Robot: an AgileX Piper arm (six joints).
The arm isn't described. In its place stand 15 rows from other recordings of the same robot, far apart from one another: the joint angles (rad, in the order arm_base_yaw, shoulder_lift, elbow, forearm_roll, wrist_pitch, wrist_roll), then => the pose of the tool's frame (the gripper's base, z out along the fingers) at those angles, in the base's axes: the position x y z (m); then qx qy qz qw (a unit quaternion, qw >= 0).
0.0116, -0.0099, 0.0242, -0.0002, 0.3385, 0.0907 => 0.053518 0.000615 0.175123 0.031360 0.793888 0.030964 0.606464
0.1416, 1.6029, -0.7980, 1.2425, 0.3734, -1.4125 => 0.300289 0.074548 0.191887 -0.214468 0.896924 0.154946 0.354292
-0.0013, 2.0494, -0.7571, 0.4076, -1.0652, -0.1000 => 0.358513 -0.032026 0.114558 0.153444 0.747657 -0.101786 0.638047
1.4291, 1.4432, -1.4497, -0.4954, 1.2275, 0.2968 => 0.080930 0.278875 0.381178 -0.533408 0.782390 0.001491 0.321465
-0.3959, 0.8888, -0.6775, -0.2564, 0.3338, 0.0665 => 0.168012 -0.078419 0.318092 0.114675 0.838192 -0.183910 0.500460
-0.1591, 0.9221, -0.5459, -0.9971, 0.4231, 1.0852 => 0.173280 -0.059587 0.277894 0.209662 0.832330 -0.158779 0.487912
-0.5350, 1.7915, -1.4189, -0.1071, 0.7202, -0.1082 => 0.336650 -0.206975 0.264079 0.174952 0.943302 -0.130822 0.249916
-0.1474, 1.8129, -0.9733, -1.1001, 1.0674, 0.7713 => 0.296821 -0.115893 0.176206 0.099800 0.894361 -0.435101 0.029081
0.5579, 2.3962, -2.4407, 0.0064, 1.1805, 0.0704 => 0.444915 0.278274 0.262010 -0.232768 0.937668 0.082756 0.244436
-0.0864, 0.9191, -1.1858, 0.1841, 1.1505, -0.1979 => 0.150895 0.002196 0.414723 -0.048334 0.920825 0.037687 0.385130
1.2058, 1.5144, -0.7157, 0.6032, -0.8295, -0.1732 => 0.146057 0.275557 0.261790 -0.174281 0.678273 0.356242 0.618598
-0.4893, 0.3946, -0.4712, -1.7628, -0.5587, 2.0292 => 0.088972 0.006269 0.333297 0.052359 0.691390 0.096262 0.714123
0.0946, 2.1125, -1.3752, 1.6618, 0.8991, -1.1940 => 0.431930 0.112239 0.181667 -0.042485 0.811304 0.493338 0.310804
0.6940, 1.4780, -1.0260, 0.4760, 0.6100, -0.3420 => 0.221113 0.215060 0.268949 -0.333941 0.878937 0.232932 0.248385
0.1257, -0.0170, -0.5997, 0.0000, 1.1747, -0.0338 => -0.024796 -0.003133 0.294577 -0.067917 0.849815 0.024009 0.522136
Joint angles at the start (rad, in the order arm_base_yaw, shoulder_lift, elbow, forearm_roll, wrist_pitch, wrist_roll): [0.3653 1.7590 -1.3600 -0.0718 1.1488 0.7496]
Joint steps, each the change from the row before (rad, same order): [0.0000 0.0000 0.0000 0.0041 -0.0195 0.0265]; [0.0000 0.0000 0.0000 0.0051 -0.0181 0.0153]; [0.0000 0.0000 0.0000 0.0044 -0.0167 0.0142]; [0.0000 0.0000 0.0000 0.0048 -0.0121 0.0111]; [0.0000 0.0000 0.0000 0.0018 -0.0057 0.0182]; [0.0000 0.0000 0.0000 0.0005 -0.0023 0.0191]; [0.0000 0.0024 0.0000 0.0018 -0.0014 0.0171]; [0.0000 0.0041 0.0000 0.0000 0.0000 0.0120]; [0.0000 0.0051 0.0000 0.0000 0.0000 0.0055]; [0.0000 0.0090 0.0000 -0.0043 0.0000 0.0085]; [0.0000 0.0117 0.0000 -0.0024 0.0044 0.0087]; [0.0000 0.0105 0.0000 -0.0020 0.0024 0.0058]
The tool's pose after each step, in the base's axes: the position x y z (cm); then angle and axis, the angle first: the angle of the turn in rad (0 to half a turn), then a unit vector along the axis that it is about. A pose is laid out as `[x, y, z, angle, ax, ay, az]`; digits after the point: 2 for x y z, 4 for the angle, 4 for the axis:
[32.70, 11.91, 24.71, 2.9985, 0.1917, 0.9814, 0.0085]
[32.84, 12.01, 24.73, 2.9861, 0.1999, 0.9797, 0.0161]
[32.96, 12.10, 24.76, 2.9748, 0.2074, 0.9780, 0.0231]
[33.05, 12.18, 24.77, 2.9676, 0.2135, 0.9765, 0.0288]
[33.09, 12.21, 24.78, 2.9644, 0.2226, 0.9744, 0.0319]
[33.11, 12.23, 24.78, 2.9634, 0.2320, 0.9721, 0.0336]
[33.14, 12.25, 24.70, 2.9658, 0.2406, 0.9700, 0.0348]
[33.19, 12.27, 24.56, 2.9695, 0.2464, 0.9686, 0.0341]
[33.25, 12.29, 24.38, 2.9739, 0.2490, 0.9679, 0.0329]
[33.36, 12.30, 24.06, 2.9791, 0.2522, 0.9672, 0.0290]
[33.46, 12.32, 23.64, 2.9911, 0.2559, 0.9664, 0.0237]
[33.55, 12.33, 23.26, 3.0006, 0.2582, 0.9659, 0.0194]

